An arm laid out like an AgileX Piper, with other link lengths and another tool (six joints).
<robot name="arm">
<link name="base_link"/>
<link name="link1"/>
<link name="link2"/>
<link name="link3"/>
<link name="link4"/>
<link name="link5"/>
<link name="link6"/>
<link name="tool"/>
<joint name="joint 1" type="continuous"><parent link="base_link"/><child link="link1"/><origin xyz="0.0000 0.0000 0.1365" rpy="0.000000 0.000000 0.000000"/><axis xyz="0 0 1"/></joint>
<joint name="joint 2" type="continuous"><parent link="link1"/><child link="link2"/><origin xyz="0.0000 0.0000 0.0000" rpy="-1.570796 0.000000 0.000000"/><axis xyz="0 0 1"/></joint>
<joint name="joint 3" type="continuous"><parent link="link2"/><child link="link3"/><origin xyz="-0.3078 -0.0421 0.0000" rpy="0.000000 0.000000 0.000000"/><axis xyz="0 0 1"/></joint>
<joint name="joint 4" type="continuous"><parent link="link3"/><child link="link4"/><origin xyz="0.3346 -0.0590 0.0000" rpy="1.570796 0.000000 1.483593"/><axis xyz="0 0 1"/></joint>
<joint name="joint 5" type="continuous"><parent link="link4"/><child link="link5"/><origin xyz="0.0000 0.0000 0.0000" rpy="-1.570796 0.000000 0.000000"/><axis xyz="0 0 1"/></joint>
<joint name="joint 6" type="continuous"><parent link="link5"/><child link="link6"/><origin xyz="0.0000 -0.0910 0.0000" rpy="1.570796 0.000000 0.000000"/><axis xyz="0 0 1"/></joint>
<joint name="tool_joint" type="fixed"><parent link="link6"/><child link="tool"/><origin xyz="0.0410 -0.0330 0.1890" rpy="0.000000 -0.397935 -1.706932"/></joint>
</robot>
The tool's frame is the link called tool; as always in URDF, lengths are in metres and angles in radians. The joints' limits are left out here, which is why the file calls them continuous.
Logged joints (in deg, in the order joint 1, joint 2, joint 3, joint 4, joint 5, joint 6), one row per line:
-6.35 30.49 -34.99 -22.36 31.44 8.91
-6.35 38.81 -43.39 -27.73 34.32 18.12
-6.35 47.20 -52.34 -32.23 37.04 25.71
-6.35 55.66 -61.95 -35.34 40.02 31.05
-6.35 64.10 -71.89 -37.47 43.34 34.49
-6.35 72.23 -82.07 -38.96 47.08 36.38
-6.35 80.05 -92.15 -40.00 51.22 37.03
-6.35 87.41 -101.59 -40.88 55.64 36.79
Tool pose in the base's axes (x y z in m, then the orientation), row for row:
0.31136 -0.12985 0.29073 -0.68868 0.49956 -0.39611 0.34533
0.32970 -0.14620 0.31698 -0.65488 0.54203 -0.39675 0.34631
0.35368 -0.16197 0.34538 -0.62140 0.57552 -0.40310 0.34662
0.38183 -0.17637 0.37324 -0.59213 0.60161 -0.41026 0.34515
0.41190 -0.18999 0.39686 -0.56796 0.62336 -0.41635 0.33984
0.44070 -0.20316 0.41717 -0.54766 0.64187 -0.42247 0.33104
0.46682 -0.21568 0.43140 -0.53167 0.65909 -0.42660 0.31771
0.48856 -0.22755 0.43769 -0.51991 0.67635 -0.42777 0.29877
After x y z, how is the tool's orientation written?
As a quaternion, x y z w.
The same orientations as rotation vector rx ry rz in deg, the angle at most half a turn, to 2 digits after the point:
-102.44 74.31 -58.92
-97.37 80.59 -58.99
-92.37 85.55 -59.92
-88.09 89.50 -61.03
-84.71 92.97 -62.10
-82.03 96.14 -63.28
-80.16 99.37 -64.32
-79.12 102.93 -65.10

